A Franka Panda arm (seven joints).
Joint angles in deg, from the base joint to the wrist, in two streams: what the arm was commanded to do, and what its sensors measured. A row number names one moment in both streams.
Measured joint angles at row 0:
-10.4 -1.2 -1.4 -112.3 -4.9 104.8 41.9
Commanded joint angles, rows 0 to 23:
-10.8 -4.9 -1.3 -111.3 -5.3 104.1 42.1
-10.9 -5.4 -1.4 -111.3 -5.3 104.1 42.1
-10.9 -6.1 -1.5 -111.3 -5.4 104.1 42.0
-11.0 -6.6 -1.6 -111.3 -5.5 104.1 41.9
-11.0 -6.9 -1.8 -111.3 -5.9 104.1 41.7
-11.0 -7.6 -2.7 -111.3 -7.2 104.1 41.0
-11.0 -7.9 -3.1 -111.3 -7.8 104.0 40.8
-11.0 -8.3 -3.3 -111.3 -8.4 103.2 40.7
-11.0 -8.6 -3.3 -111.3 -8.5 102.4 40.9
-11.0 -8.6 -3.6 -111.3 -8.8 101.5 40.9
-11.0 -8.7 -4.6 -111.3 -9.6 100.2 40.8
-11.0 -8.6 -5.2 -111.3 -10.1 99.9 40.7
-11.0 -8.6 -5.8 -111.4 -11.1 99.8 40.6
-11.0 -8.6 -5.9 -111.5 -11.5 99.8 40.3
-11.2 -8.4 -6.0 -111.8 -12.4 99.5 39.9
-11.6 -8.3 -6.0 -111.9 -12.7 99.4 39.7
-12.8 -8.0 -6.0 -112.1 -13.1 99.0 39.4
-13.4 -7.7 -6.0 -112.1 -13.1 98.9 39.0
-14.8 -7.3 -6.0 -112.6 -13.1 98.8 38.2
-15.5 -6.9 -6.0 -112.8 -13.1 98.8 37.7
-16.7 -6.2 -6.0 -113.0 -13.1 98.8 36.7
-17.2 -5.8 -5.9 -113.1 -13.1 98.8 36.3
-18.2 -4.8 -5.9 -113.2 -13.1 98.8 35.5
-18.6 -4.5 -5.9 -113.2 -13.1 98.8 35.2
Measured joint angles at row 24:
-15.7 -6.8 -6.5 -113.3 -12.2 99.7 37.6
